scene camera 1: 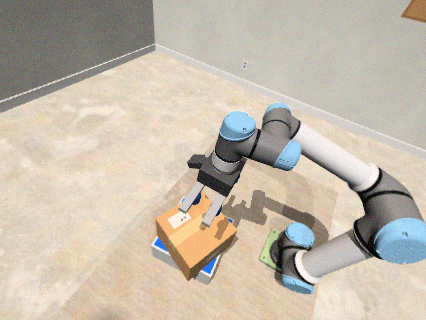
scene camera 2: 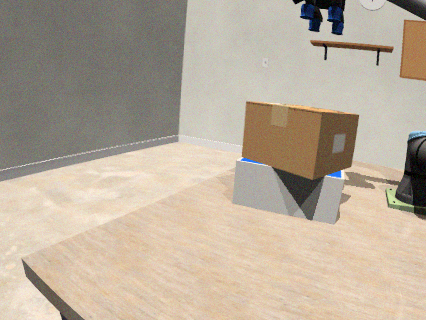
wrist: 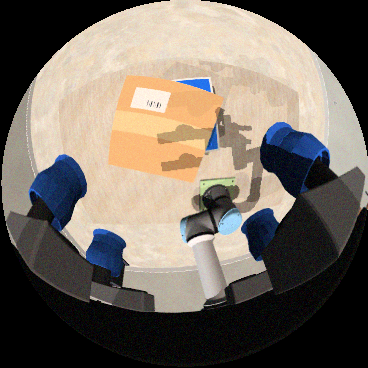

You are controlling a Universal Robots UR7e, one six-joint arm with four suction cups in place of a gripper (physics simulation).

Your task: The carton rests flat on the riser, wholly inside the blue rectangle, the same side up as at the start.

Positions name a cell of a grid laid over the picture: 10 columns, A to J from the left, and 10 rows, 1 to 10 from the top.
Observation:
My suction head (wrist: H5) carries nothing. A brown carton (scene camera 2: H5) sits on a riser (scene camera 2: G6).
The brown carton also shows in scene camera 1 (scene camera 1: E8) and in the wrist view (wrist: E4). The riser is seen too in scene camera 1 (scene camera 1: D8).

